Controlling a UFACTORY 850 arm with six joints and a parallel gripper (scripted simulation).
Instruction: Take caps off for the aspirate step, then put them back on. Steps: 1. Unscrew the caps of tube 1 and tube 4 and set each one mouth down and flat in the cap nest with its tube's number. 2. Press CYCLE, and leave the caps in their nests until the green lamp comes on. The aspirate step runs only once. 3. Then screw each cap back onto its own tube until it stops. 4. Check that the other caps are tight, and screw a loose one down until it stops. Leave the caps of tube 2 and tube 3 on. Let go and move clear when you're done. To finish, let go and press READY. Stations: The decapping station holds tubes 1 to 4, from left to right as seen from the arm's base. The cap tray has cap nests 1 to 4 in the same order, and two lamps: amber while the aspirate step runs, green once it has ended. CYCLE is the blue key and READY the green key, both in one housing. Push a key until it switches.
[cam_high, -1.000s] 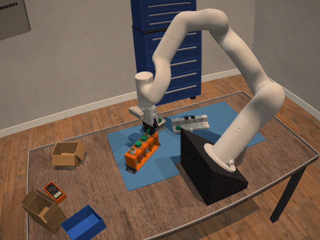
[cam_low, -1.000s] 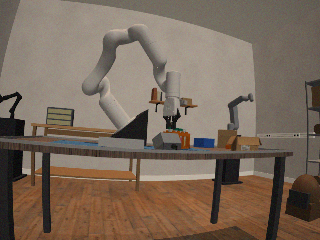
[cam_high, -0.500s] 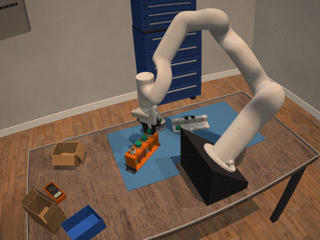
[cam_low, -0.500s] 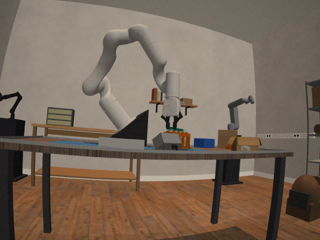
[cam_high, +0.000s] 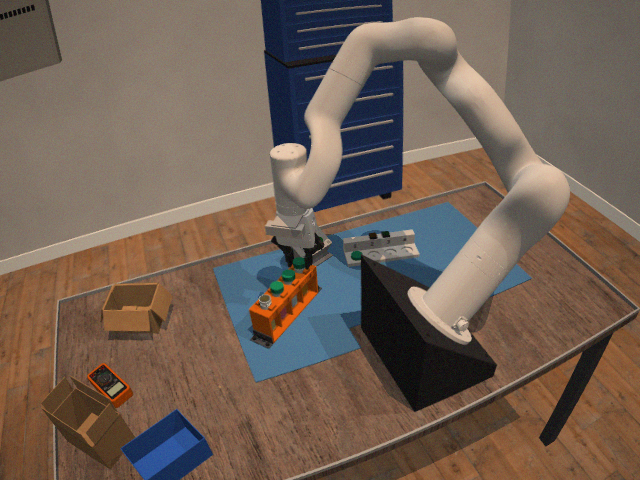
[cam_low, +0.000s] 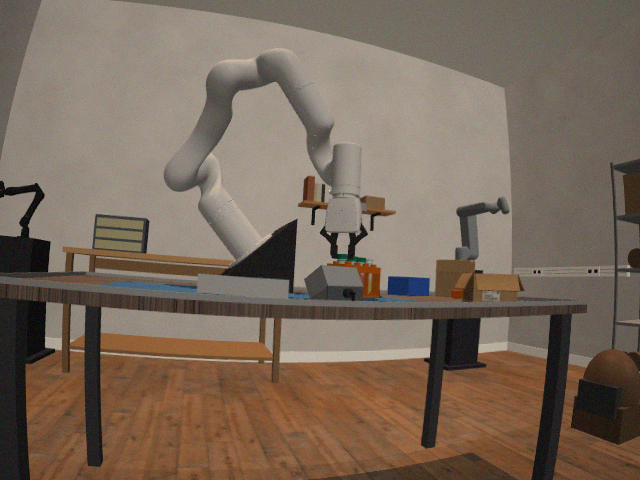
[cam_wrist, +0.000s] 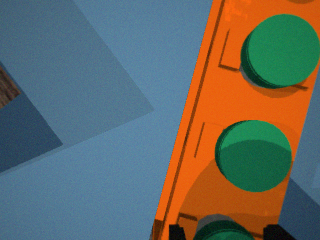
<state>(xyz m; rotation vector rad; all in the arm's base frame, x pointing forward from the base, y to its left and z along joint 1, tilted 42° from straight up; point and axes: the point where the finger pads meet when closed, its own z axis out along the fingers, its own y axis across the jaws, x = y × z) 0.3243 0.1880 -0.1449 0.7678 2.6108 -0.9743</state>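
Now: the blue key 120 mm ahead of my hand, 60 mm to the right of it and 60 mm below it. Also, from my hand: green key: 140 mm ahead, 100 mm to the right, 60 mm below; then grey key housing: 150 mm ahead, 80 mm below, 70 mm to the right; then multimeter: 570 mm to the left, 170 mm behind, 120 mm below.
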